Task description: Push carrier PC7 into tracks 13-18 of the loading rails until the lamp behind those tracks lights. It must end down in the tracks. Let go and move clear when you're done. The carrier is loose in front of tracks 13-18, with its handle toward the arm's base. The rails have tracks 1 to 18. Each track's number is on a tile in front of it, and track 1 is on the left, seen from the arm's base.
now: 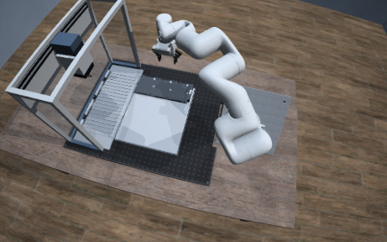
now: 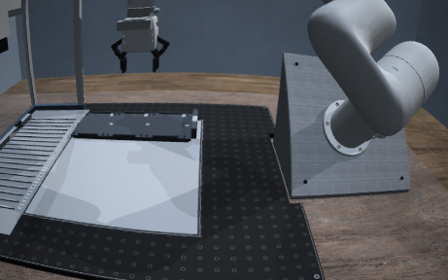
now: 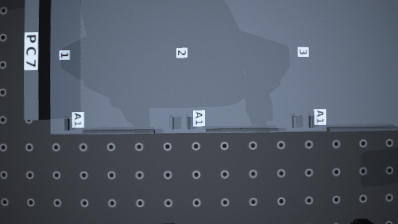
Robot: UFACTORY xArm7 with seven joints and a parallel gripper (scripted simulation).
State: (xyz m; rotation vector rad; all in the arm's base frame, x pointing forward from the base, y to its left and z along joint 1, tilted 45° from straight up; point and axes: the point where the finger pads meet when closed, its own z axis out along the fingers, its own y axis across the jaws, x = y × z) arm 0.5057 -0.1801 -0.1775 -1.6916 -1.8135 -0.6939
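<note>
My hand is 120 mm to the right of the carrier PC7, 110 mm above it and 10 mm past it. The rest, counted from my hand: pale grey sheet: 280 mm to the left, 130 mm below, 20 mm behind.
</note>
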